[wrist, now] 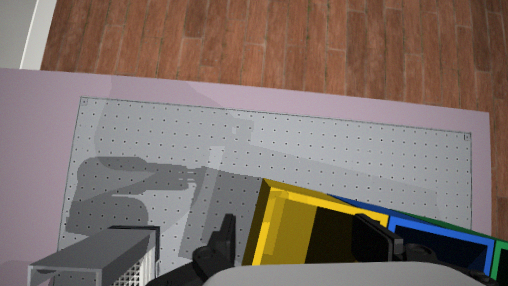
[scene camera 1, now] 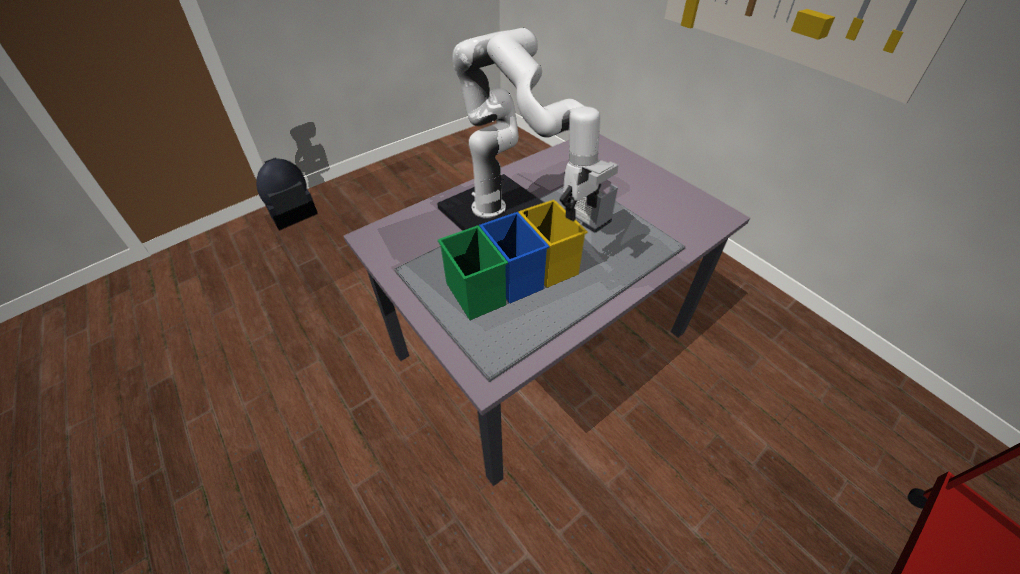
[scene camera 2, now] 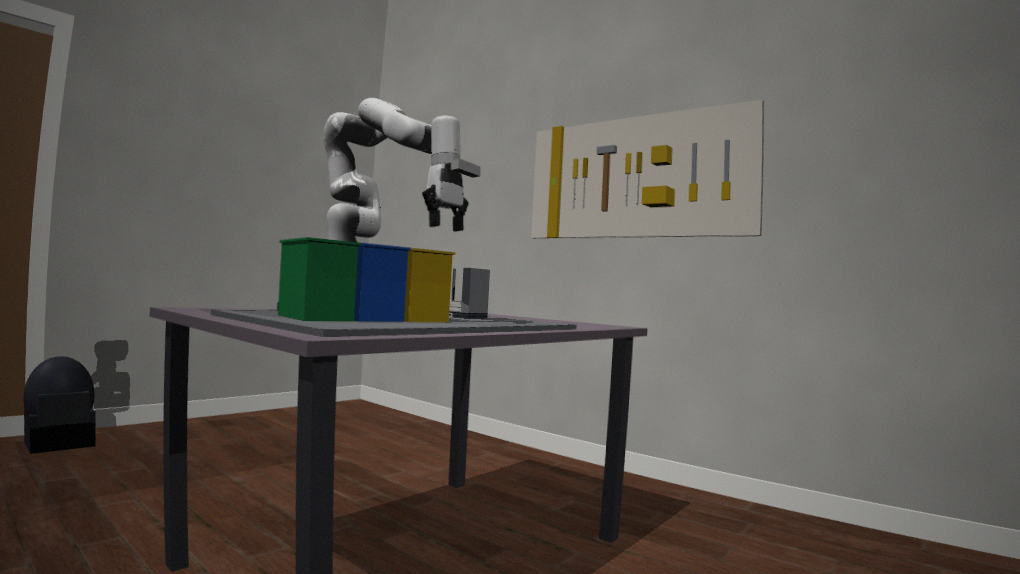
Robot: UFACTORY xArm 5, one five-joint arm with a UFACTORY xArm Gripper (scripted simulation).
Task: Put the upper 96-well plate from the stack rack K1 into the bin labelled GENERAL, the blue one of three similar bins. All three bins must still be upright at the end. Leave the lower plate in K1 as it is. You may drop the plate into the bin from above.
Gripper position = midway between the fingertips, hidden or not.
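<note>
I can see a yellow bin (scene camera 2: 428, 287), a blue bin (scene camera 2: 381, 278) and a green bin (scene camera 2: 318, 276), and my gripper (scene camera 2: 446, 228) is in view with them. The other scene camera, scene camera 1, gives me the green bin (scene camera 1: 475, 271) again, along with the blue bin (scene camera 1: 522, 247) and the yellow bin (scene camera 1: 563, 258). In the wrist view I find the blue bin (wrist: 467, 254).
</note>
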